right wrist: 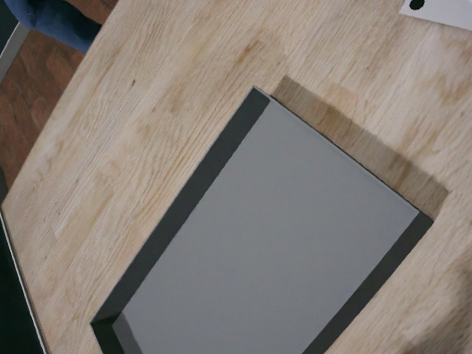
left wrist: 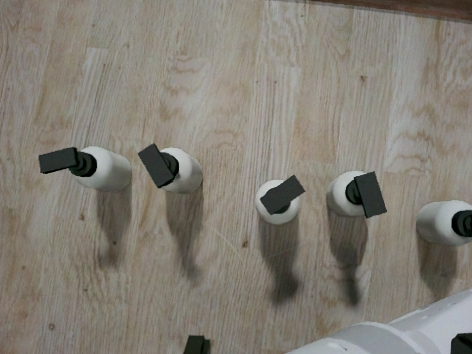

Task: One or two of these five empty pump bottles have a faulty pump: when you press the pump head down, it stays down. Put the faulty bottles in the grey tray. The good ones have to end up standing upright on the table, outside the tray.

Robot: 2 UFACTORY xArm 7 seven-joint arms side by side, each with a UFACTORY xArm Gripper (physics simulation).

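Frame: origin at the left arm's base, x right, y ahead, z up, level; millimetres.
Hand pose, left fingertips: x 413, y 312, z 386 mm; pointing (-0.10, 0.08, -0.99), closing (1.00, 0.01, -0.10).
Observation:
Each offset is from my left fingertips to the centre of the thing. "spot": to the spot under its first point.
Five white pump bottles with dark pump heads stand upright in a loose row in the left wrist view: a far-left bottle {dx -241, dy +110, dz -316 mm} (left wrist: 107, 170), a second bottle {dx -144, dy +108, dz -316 mm} (left wrist: 187, 172), a middle bottle {dx -22, dy +74, dz -316 mm} (left wrist: 292, 210), a fourth bottle {dx +63, dy +84, dz -316 mm} (left wrist: 340, 195) and a far-right bottle {dx +176, dy +53, dz -316 mm} (left wrist: 437, 223), whose head is cut off by the view's edge. Whether any head is stuck down cannot be told. My left gripper is open and empty, its fingertips at the bottom edge, apart from the bottles. The grey tray {dx +353, dy +40, dz -371 mm} (right wrist: 187, 204) fills much of the right wrist view, with no bottle on its visible part. My right gripper's fingers do not show.
A white robot arm (left wrist: 430, 320) crosses the bottom right of the left wrist view, below the far-right bottle. The table's edge runs along the left of the right wrist view. A white panel with a black dot {spot: dx +305, dy -243, dz -385 mm} (right wrist: 445, 12) lies at its top right corner.

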